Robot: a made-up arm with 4 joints.
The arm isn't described. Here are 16 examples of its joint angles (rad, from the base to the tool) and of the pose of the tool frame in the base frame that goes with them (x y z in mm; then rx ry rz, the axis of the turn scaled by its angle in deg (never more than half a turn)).
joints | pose
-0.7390 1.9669 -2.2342 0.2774 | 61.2 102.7 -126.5 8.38 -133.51 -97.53
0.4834 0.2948 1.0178 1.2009 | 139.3 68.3 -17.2 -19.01 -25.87 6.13
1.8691 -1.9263 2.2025 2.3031 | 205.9 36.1 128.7 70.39 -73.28 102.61
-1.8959 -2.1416 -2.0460 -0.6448 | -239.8 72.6 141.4 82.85 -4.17 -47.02
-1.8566 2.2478 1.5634 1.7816 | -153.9 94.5 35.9 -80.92 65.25 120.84
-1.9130 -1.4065 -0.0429 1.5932 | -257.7 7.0 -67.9 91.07 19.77 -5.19
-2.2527 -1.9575 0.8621 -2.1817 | -383.4 8.1 -185.2 61.14 -47.95 34.77
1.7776 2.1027 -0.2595 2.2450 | 108.3 66.3 408.3 -67.59 50.18 10.83
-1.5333 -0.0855 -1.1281 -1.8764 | -102.1 309.7 44.4 -29.14 85.14 -37.69
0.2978 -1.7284 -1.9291 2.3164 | 135.6 -18.0 151.1 68.02 84.23 -69.61
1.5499 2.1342 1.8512 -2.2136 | 5.9 178.6 348.3 -74.10 52.26 4.57
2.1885 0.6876 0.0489 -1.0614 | 146.4 276.4 381.0 49.33 -126.30 -76.85
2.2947 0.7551 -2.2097 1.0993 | -22.0 99.4 332.3 -126.33 33.68 62.07
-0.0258 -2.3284 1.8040 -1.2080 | 380.0 61.0 -168.2 9.70 163.59 -70.55
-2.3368 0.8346 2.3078 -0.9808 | -261.1 -13.4 -147.0 -123.03 -32.73 -57.18
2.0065 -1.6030 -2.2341 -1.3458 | 237.4 17.2 82.6 16.59 -119.39 121.47
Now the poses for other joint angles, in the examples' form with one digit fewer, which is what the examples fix.
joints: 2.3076 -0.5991 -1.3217 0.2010
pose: 74 -7 206 -87.7 -121.5 78.6
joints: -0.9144 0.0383 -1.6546 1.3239
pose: 41 91 -204 75.8 9.2 154.8
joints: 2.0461 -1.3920 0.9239 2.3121
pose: 156 -8 365 28.5 125.7 -118.5
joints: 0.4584 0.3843 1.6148 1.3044
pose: 134 94 -35 -17.5 -29.2 -22.3
